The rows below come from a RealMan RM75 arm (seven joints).
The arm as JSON. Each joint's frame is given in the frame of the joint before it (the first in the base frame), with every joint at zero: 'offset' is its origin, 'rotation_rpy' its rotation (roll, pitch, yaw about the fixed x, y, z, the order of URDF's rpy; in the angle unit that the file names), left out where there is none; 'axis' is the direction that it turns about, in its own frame. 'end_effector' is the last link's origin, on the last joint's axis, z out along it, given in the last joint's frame.
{
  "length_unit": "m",
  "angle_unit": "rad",
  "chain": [
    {
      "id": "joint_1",
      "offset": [
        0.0,
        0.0,
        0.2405
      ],
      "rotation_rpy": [
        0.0,
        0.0,
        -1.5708
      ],
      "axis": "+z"
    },
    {
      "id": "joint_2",
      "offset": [
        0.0,
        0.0,
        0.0
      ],
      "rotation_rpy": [
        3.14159,
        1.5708,
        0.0
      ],
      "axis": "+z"
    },
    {
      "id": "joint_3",
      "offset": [
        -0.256,
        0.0,
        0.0
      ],
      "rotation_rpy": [
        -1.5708,
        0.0,
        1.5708
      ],
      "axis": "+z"
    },
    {
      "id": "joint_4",
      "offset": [
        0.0,
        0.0,
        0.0
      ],
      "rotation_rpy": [
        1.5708,
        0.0,
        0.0
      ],
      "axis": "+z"
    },
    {
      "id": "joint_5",
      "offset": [
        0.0,
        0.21,
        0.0
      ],
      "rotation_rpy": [
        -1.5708,
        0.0,
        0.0
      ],
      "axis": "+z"
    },
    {
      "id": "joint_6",
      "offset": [
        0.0,
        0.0,
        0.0
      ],
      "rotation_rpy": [
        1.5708,
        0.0,
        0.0
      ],
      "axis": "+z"
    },
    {
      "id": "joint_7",
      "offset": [
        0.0,
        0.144,
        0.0
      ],
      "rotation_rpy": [
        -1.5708,
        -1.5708,
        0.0
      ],
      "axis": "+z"
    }
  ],
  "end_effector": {
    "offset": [
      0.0,
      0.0,
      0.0
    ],
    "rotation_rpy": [
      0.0,
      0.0,
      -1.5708
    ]
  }
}
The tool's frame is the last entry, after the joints.
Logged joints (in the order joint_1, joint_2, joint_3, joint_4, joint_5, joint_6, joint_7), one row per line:
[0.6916, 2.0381, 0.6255, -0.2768, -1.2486, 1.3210, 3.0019]
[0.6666, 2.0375, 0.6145, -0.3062, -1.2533, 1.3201, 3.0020]
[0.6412, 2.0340, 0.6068, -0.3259, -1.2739, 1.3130, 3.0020]
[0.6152, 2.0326, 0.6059, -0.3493, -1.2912, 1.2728, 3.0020]
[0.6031, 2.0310, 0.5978, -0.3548, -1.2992, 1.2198, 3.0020]
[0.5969, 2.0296, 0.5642, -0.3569, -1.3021, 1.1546, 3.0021]
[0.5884, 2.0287, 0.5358, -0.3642, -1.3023, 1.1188, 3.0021]
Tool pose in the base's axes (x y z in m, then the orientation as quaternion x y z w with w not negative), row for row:
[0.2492, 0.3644, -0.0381, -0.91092, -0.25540, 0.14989, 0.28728]
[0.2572, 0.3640, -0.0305, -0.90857, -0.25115, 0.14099, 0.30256]
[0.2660, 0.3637, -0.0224, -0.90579, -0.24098, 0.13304, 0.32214]
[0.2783, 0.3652, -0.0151, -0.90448, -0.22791, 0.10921, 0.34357]
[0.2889, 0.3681, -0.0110, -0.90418, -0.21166, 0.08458, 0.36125]
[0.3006, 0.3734, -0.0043, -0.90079, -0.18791, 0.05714, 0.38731]
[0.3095, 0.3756, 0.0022, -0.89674, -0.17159, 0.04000, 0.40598]
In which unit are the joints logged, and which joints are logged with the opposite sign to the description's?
The joints are logged in radians. Opposite sign: joint_3, joint_5, joint_7.
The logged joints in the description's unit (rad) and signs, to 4 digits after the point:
[0.6916, 2.0381, -0.6255, -0.2768, 1.2486, 1.3210, -3.0019]
[0.6666, 2.0375, -0.6145, -0.3062, 1.2533, 1.3201, -3.0020]
[0.6412, 2.0340, -0.6068, -0.3259, 1.2739, 1.3130, -3.0020]
[0.6152, 2.0326, -0.6059, -0.3493, 1.2912, 1.2728, -3.0020]
[0.6031, 2.0310, -0.5978, -0.3548, 1.2992, 1.2198, -3.0020]
[0.5969, 2.0296, -0.5642, -0.3569, 1.3021, 1.1546, -3.0021]
[0.5884, 2.0287, -0.5358, -0.3642, 1.3023, 1.1188, -3.0021]

